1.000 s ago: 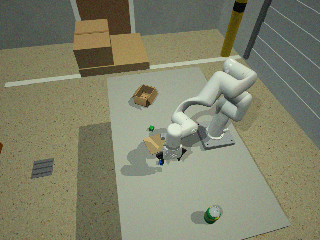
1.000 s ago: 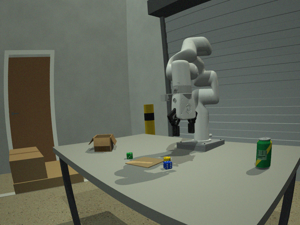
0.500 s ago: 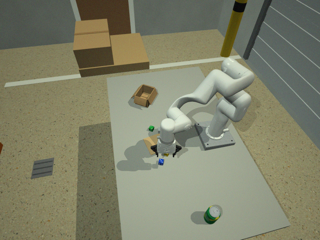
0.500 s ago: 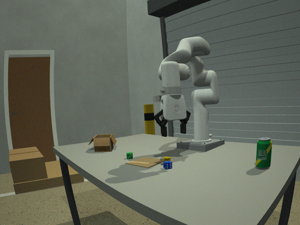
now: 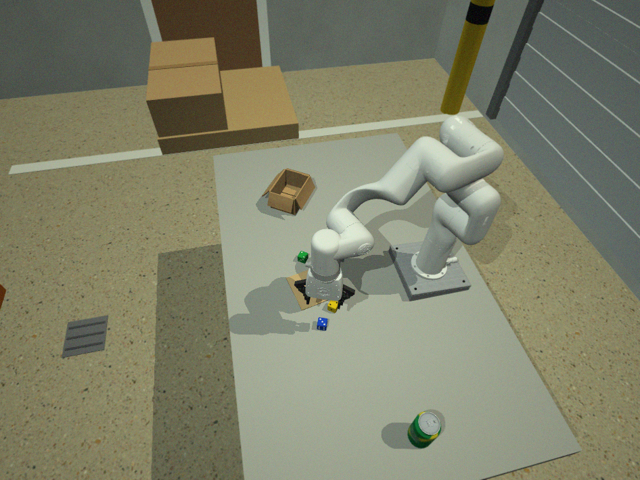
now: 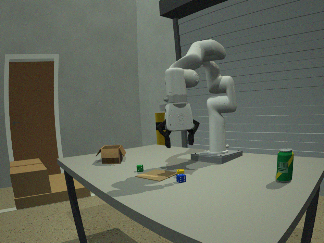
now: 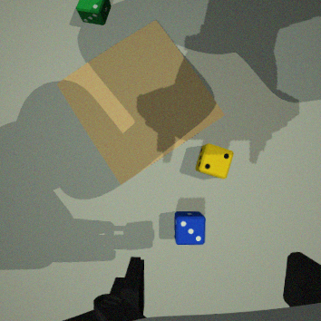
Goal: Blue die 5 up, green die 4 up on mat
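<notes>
Right now the blue die is 14 cm below my hand. From my hand the other things lie so: green die: 27 cm to the right, 14 cm below; then yellow die: 14 cm below, 5 cm to the right, 5 cm behind; then cardboard mat: 15 cm to the right, 15 cm below, 1 cm behind.
</notes>
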